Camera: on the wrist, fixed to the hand. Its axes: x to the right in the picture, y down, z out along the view.
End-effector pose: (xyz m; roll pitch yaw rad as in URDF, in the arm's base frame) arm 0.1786 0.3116 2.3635 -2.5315 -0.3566 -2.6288
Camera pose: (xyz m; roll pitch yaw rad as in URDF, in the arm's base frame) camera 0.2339 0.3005 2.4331 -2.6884 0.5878 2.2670
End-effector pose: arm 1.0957 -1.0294 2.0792 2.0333 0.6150 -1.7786
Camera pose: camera 1.1764 -1.0048 2.0489 2.2232 -0.8625 -2.5341
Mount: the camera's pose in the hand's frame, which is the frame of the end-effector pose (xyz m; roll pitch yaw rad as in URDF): -0.0158 -0.0761 -0.0446 0.0571 -0.0005 1.6222
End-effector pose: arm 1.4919 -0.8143 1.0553 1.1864 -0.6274 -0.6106
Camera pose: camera 1.5307 -0.8258 0.9754 -1.0619 -0.8030 1.9623
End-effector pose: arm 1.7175 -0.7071 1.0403 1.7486 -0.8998 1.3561
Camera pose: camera 1.6705 -0.6532 0.9863 -1.6484 -0.6076 -1.5681
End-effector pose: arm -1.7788 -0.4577 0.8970 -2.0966 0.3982 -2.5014
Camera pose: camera -1.7948 -0.4691 0.9844 2.4515 0.8891 1.5589
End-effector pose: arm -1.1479 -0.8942 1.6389 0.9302 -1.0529 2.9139
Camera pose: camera -1.2123 -0.8693 1.5818 -1.1923 -0.3596 -0.9186
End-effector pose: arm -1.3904 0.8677 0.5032 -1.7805 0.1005 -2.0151
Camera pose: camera -1.4123 0.8863 0.5881 2.5702 1.3125 2.0739
